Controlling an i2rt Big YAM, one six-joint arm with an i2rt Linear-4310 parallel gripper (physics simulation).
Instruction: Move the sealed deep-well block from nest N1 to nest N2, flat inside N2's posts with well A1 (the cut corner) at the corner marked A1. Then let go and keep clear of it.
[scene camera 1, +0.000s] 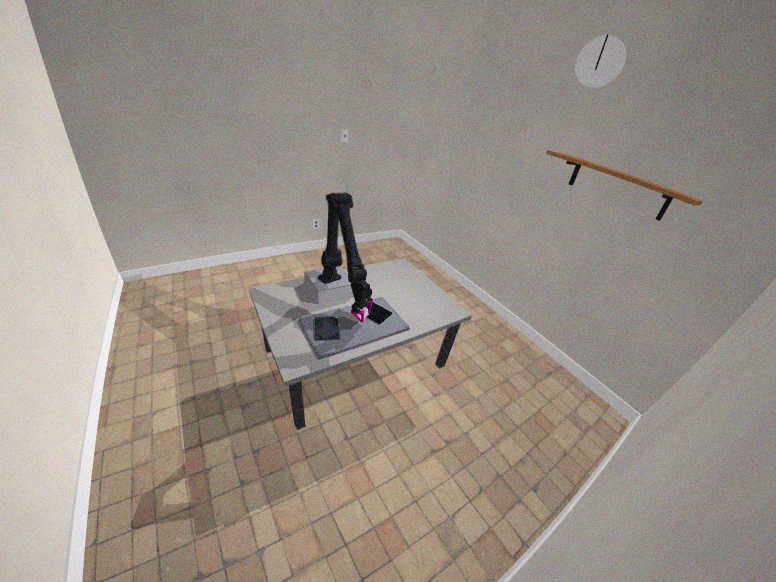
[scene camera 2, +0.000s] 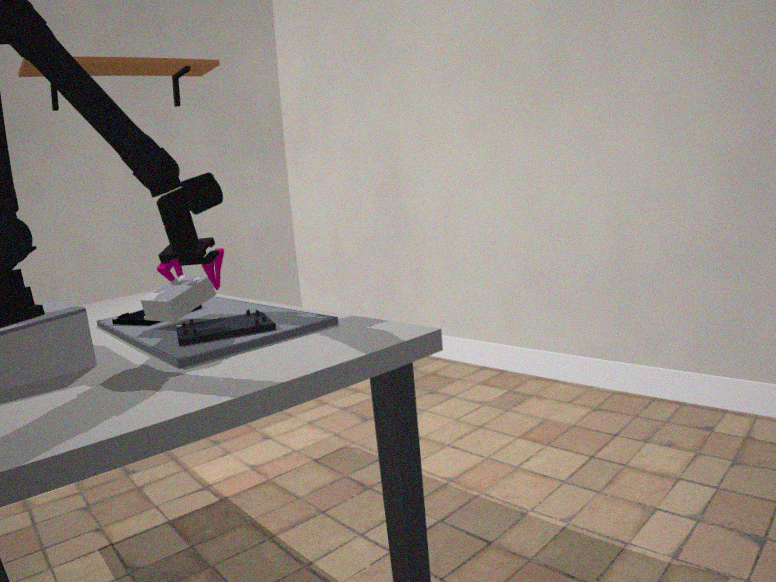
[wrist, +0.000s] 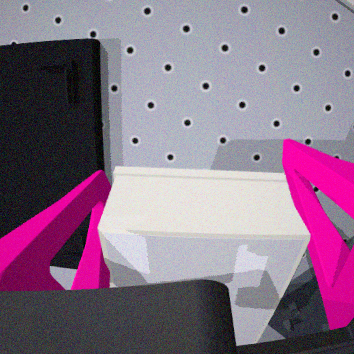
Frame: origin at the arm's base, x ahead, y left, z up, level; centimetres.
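Seen in the pictures: gripper, fingertip midpoint: (scene camera 1: 365, 317) (wrist: 193, 165); arm's base, link origin: (scene camera 1: 329, 278) (scene camera 2: 12, 320).
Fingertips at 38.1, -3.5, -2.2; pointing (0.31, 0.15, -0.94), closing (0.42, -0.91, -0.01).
Pixels of each thing's top centre, then the offset from my fingertips to it, as dx, dy, dz. Level surfaces: height alone.
- off-white block, top centre: (wrist: 193, 333) (scene camera 2: 175, 279) (scene camera 1: 354, 306) -6.9, -2.0, +3.4
- black nest, top centre: (wrist: 12, 171) (scene camera 2: 156, 308) (scene camera 1: 374, 310) -4.6, +11.2, -3.4
- dark nest, top centre: (scene camera 2: 222, 318) (scene camera 1: 327, 325) -8.7, -18.2, -3.0
- grey perforated board, top centre: (wrist: 228, 204) (scene camera 2: 198, 319) (scene camera 1: 354, 323) -3.8, -3.5, -5.1
- grey table, surface height: dz -6.5
My gripper (scene camera 1: 361, 312) (scene camera 2: 198, 282) (wrist: 193, 165) has magenta fingers and is shut on the deep-well block. The off-white block (scene camera 2: 178, 300) (wrist: 200, 205) looks tilted in scene camera 2, its left end lower. It hangs low over the board, beside the black nest (scene camera 1: 379, 313) (scene camera 2: 132, 318) (wrist: 47, 130). Whether it touches anything is unclear. The other dark nest (scene camera 1: 326, 328) (scene camera 2: 226, 327) stands nearer scene camera 2, with small posts at its corners. Neither nest's number nor an A1 mark is readable. The block's cut corner cannot be made out.
Both nests are on the grey perforated board (scene camera 1: 396, 324) (scene camera 2: 305, 323) (wrist: 240, 65). The board lies on the grey table (scene camera 1: 426, 297) (scene camera 2: 401, 340). The arm's grey base box (scene camera 1: 332, 292) (scene camera 2: 47, 350) stands behind the board in scene camera 1.
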